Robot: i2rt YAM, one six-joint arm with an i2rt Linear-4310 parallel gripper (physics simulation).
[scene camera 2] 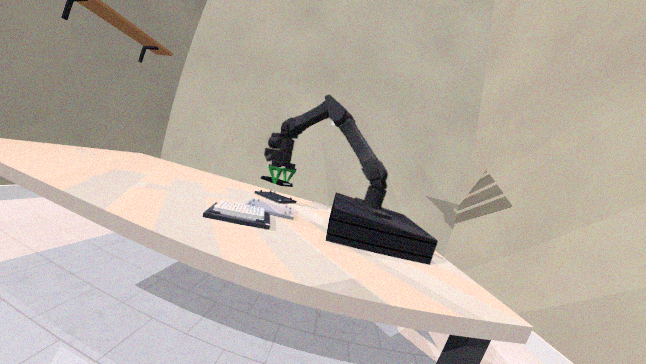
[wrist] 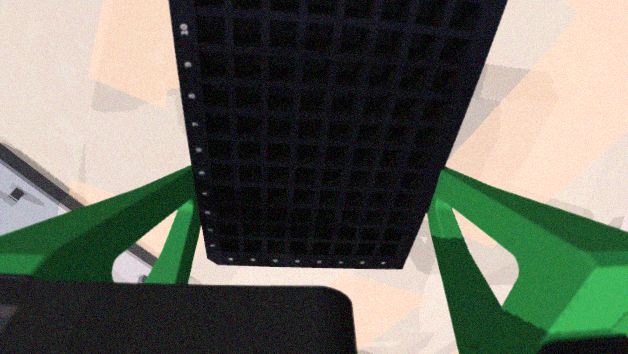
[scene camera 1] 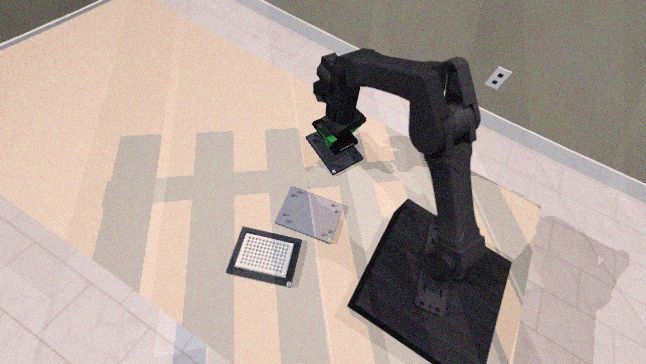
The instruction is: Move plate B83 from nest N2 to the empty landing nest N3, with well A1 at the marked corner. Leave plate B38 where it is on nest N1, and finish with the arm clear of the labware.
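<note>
The dark plate, apparently B83, (scene camera 1: 345, 145) (scene camera 2: 287, 184) (wrist: 320, 125) is held between the green fingers of my gripper (scene camera 1: 336, 140) (scene camera 2: 280, 181) (wrist: 314, 177). It hangs roughly level, apart from and above the back dark nest (scene camera 1: 345, 163) (scene camera 2: 275, 196). In the wrist view its numbers run up the left side, and its lower-left corner is cut. A light grey nest (scene camera 1: 312, 212) (scene camera 2: 280, 209) (wrist: 10, 215) in the middle holds no plate. The white plate, apparently B38, (scene camera 1: 265, 254) (scene camera 2: 239, 210) sits on the front dark nest (scene camera 1: 257, 279) (scene camera 2: 235, 220). Plate and nest names are not legible.
The black arm base (scene camera 1: 390, 280) (scene camera 2: 380, 235) stands on the table, to the right of the nests in both scene views. The table's near edge (scene camera 2: 200, 250) runs in front of the front nest. A wooden shelf (scene camera 2: 125, 25) is on the wall at upper left.
</note>
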